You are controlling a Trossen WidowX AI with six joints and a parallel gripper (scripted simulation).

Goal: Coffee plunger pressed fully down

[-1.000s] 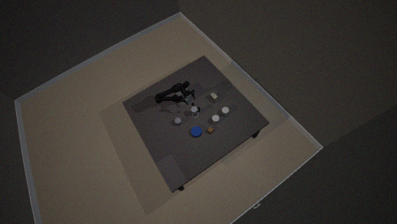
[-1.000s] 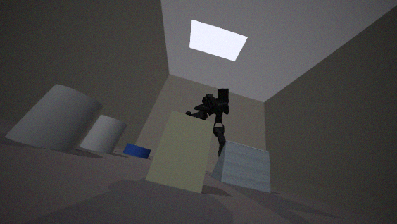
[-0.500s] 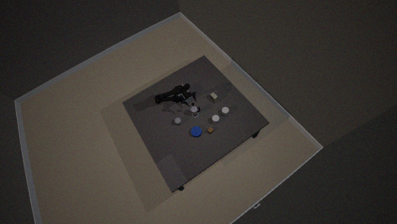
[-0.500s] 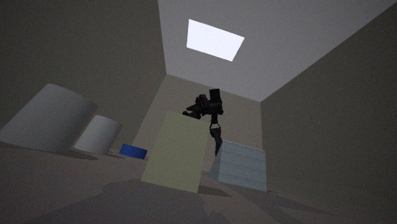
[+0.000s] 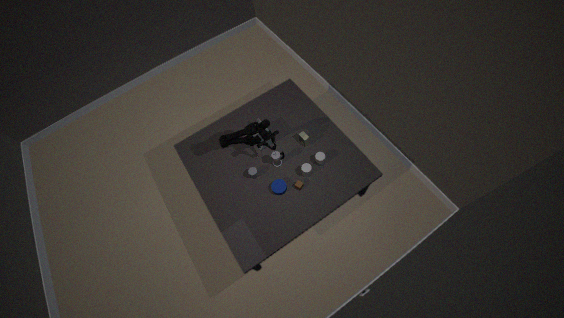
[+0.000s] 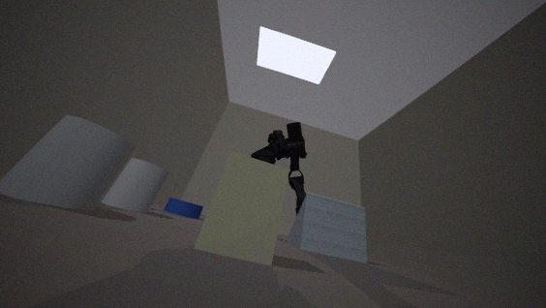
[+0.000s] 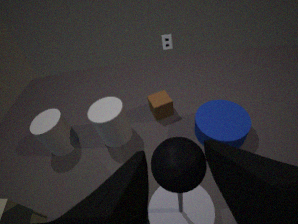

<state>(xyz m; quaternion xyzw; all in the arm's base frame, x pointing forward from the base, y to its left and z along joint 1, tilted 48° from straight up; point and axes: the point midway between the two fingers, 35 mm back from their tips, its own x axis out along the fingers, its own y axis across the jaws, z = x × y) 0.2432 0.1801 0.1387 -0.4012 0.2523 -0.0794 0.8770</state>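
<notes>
Now: the coffee press 13 cm below my gripper tip, 2 cm to the left of it and 1 cm behind it.
</notes>
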